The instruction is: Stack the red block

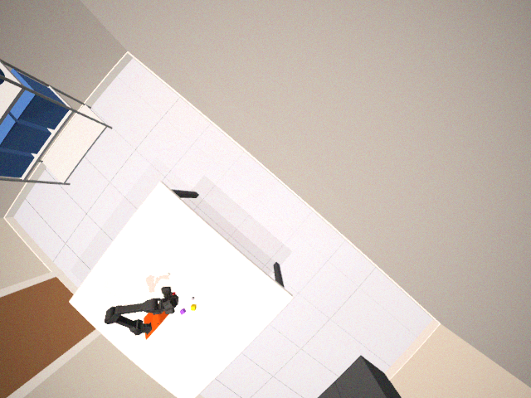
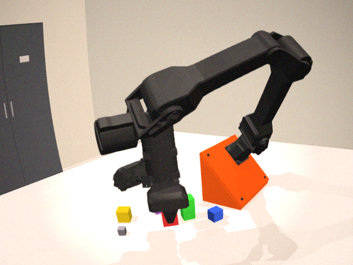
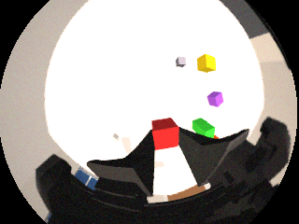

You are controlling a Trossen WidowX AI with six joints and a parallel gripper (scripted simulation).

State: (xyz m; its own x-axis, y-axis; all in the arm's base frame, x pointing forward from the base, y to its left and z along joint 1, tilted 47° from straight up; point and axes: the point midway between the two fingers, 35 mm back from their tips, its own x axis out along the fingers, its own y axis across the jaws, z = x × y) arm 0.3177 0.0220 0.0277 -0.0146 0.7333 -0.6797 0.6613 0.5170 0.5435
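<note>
My gripper tip is now 14 cm past the blue block, 6 cm above it and 1 cm to the right of it. The rest, counted from my gripper tip: purple cube 14 cm to the right, 9 cm behind, 6 cm below; then small grey block 13 cm to the right, 6 cm below, 4 cm ahead; then red block 1 cm above.
</note>
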